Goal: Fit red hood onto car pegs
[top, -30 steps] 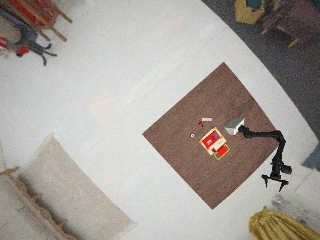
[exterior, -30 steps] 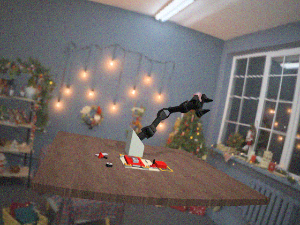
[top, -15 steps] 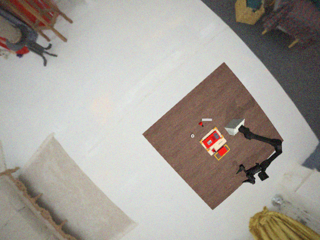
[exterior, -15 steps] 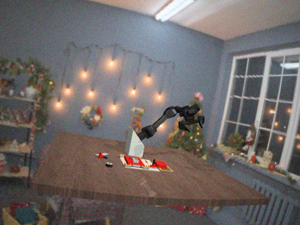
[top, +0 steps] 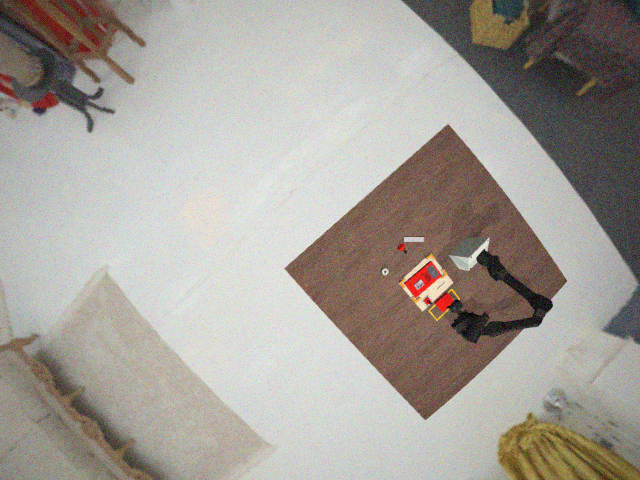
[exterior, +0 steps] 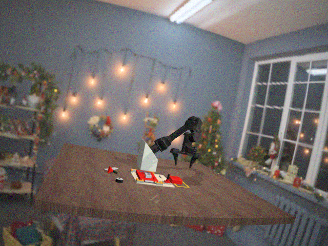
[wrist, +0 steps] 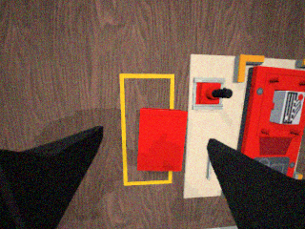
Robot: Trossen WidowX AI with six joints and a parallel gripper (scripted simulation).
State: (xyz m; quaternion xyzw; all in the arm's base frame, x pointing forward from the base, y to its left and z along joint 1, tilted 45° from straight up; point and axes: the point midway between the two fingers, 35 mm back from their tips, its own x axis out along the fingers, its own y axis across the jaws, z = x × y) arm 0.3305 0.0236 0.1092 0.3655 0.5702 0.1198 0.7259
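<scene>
Right now the red hood is 10 cm below my gripper tip, 4 cm behind it and 1 cm to the right of it. The rest, counted from my gripper tip: beige jig (19 cm to the right, 10 cm below, 5 cm behind); then ring (40 cm to the right, 10 cm below, 6 cm ahead); then white bar (40 cm to the right, 18 cm behind, 11 cm below).
</scene>
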